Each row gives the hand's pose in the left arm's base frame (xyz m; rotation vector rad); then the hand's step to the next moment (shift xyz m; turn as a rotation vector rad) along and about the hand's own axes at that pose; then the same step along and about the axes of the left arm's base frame.
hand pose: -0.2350 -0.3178 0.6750 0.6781 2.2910 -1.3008
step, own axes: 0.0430 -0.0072 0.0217 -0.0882 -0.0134 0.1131
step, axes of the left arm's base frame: -0.0359 -0.0133 -0.0301 0.0752 -0.1228 0.0057
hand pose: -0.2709 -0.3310 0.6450 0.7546 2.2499 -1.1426
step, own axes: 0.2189 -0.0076 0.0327 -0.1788 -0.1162 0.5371
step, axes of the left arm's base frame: -0.1567 0.0232 -0.1547 0.1489 -0.5494 -0.0995
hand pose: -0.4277 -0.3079 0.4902 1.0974 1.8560 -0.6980
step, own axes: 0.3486 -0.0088 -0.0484 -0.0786 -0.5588 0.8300
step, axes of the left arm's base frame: -0.1157 0.1784 -0.2806 -0.1568 -0.9414 -0.3105
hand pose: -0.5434 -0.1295 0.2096 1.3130 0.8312 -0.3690
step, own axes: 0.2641 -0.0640 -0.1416 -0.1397 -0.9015 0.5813
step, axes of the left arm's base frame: 0.0873 0.1727 -0.2376 -0.5082 -0.8053 -0.5132
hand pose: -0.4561 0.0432 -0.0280 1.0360 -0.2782 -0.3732
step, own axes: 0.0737 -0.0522 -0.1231 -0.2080 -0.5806 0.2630
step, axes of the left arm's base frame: 0.1064 0.0408 -0.1016 -0.3898 -0.3813 -0.3902
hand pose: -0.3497 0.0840 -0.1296 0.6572 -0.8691 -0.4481
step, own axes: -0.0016 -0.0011 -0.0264 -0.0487 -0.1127 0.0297
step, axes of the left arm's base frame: 0.0204 0.0092 -0.0141 -0.0631 -0.0617 -0.0904
